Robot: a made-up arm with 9 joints.
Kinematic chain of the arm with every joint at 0, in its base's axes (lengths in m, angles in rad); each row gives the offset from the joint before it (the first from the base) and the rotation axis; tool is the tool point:
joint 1: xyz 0 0 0.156 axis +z
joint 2: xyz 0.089 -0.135 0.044 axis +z
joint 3: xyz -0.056 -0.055 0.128 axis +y
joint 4: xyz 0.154 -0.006 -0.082 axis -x
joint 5: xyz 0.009 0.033 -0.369 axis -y
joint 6: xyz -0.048 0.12 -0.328 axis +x
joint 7: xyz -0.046 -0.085 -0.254 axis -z
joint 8: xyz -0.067 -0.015 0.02 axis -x
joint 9: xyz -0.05 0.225 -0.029 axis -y
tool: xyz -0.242 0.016 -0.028
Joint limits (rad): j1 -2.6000..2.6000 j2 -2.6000..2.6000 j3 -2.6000..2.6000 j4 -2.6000..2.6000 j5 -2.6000..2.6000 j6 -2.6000..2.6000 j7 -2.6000..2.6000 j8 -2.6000..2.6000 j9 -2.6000..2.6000
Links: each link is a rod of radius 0.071 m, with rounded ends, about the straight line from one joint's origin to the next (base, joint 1, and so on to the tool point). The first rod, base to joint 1, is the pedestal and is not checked.
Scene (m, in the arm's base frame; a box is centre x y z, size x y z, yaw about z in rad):
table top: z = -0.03
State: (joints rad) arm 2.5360 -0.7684 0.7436 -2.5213 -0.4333 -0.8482 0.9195 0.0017 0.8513
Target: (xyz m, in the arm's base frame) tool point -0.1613 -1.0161 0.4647
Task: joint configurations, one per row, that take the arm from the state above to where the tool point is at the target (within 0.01 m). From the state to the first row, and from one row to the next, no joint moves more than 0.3 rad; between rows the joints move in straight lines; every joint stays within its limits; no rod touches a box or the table.
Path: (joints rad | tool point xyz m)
1: 2.2597 -1.0299 0.8249 -2.5325 -0.3739 -0.7370 0.9337 -0.0438 0.8213 | -0.3158 0.7589 1.0648
2: 1.9833 -1.2913 0.9063 -2.5438 -0.3146 -0.6257 0.9478 -0.0894 0.7913 | 0.2349 0.8883 1.0213
3: 1.7070 -1.5528 0.9876 -2.5550 -0.2552 -0.5145 0.9620 -0.1349 0.7613 | 0.7732 0.6319 0.9479
4: 1.4307 -1.8142 1.0690 -2.5663 -0.1959 -0.4033 0.9761 -0.1805 0.7314 | 1.0498 0.0778 0.8492
5: 1.1544 -2.0757 1.1503 -2.5775 -0.1365 -0.2921 0.9903 -0.2260 0.7014 | 0.9296 -0.5425 0.7310
6: 0.8780 -2.3371 1.2317 -2.5888 -0.0771 -0.1808 1.0044 -0.2715 0.6714 | 0.4581 -0.9647 0.6004
7: 0.6017 -2.5986 1.3130 -2.6000 -0.0178 -0.0696 1.0186 -0.3171 0.6414 | -0.1614 -1.0161 0.4647

